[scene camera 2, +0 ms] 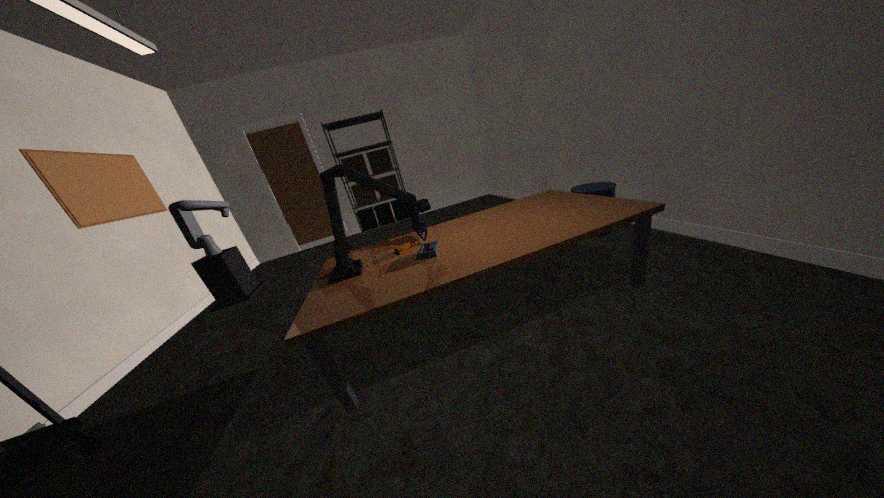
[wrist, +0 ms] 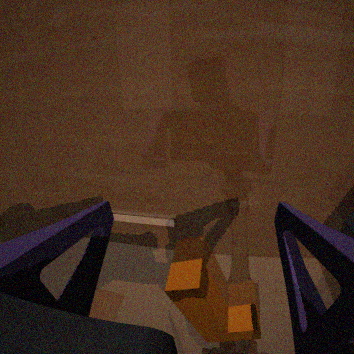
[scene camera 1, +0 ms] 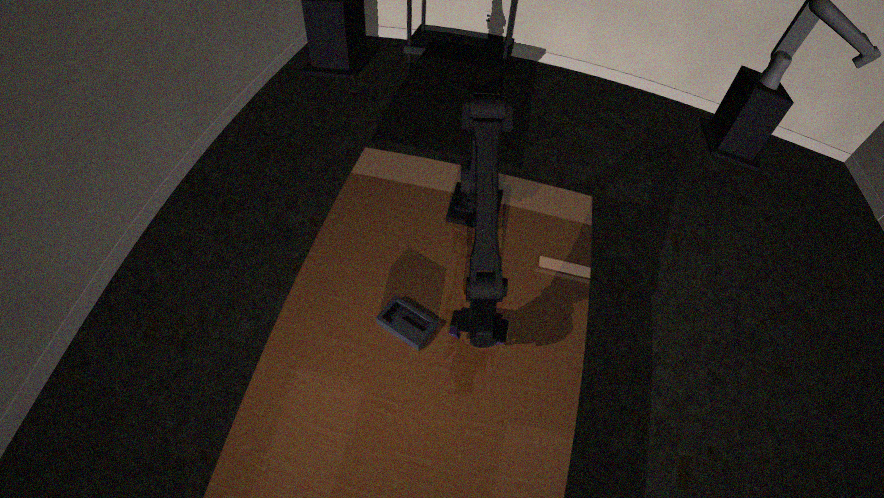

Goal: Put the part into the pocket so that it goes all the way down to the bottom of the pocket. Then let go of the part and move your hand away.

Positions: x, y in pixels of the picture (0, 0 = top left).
my gripper: open, holds nothing
an orange L-shaped part (wrist: 189, 284): on the table
